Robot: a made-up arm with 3 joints. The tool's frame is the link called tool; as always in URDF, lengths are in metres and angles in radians.
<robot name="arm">
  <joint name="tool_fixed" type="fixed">
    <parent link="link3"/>
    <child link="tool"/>
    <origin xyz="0.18 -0.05 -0.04" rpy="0 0 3.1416"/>
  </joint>
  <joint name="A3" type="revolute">
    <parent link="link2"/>
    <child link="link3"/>
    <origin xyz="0.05 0.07 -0.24" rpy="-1.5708 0 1.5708"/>
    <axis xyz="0 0 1"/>
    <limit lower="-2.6" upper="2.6"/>
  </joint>
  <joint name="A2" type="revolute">
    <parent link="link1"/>
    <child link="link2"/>
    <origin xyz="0.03 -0.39 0.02" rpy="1.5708 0 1.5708"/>
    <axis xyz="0 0 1"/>
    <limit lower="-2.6" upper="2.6"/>
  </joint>
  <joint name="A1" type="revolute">
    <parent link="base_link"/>
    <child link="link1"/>
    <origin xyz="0 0 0.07" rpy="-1.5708 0 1.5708"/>
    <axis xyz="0 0 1"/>
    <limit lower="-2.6" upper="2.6"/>
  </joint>
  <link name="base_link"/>
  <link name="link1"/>
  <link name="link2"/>
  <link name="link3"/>
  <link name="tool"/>
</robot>
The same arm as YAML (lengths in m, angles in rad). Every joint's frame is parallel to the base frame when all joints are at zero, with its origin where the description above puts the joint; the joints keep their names.
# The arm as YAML. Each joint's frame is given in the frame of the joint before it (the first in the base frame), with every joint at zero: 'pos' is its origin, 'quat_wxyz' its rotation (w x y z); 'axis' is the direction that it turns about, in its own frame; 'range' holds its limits. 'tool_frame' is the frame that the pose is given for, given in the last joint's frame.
length_unit: m
angle_unit: rad
joints:
  - joint: A1
    pos: [0.0, 0.0, 0.07]
    quat_wxyz: [1.0, 0.0, 0.0, 0.0]
    axis: [-1.0, 0.0, 0.0]
    range: [-2.6, 2.6]
  - joint: A2
    pos: [-0.02, 0.03, 0.39]
    quat_wxyz: [1.0, 0.0, 0.0, 0.0]
    axis: [0.0, 1.0, 0.0]
    range: [-2.6, 2.6]
  - joint: A3
    pos: [-0.07, -0.24, -0.05]
    quat_wxyz: [1.0, 0.0, 0.0, 0.0]
    axis: [0.0, 0.0, 1.0]
    range: [-2.6, 2.6]
tool_frame:
  pos: [-0.18, 0.05, -0.04]
  quat_wxyz: [1.0, 0.0, 0.0, 0.000004]

